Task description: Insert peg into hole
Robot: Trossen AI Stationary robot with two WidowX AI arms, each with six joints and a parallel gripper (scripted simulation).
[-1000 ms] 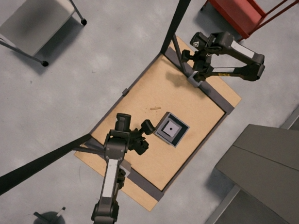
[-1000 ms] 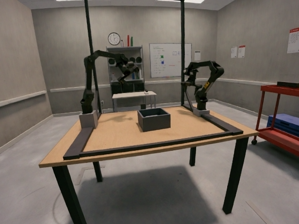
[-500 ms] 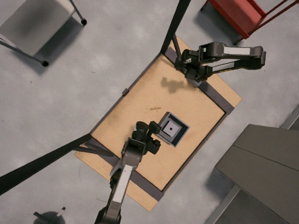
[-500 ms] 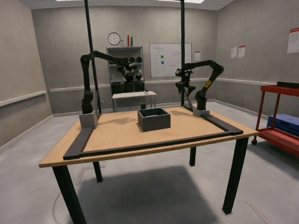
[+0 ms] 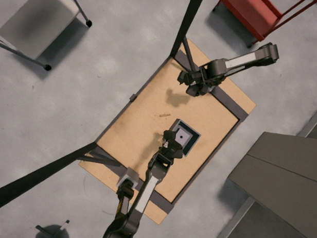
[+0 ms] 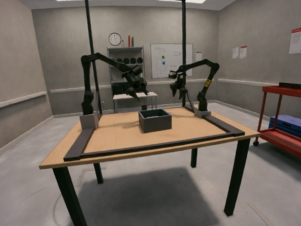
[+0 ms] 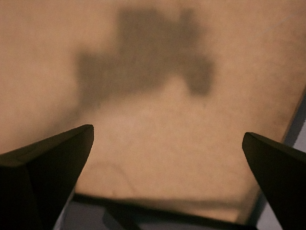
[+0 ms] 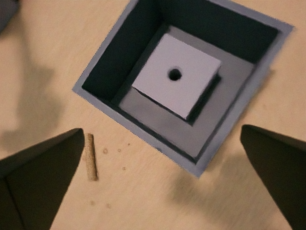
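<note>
Now: the wooden peg 11 cm behind my right hand, 12 cm to the left of it and 22 cm below it. Also, from my right hand: dark frame strip (37 cm ahead, 6 cm to the left, 22 cm below); light grey plate (8 cm ahead, 7 cm to the left, 19 cm below); box (8 cm ahead, 7 cm to the left, 20 cm below).
</note>
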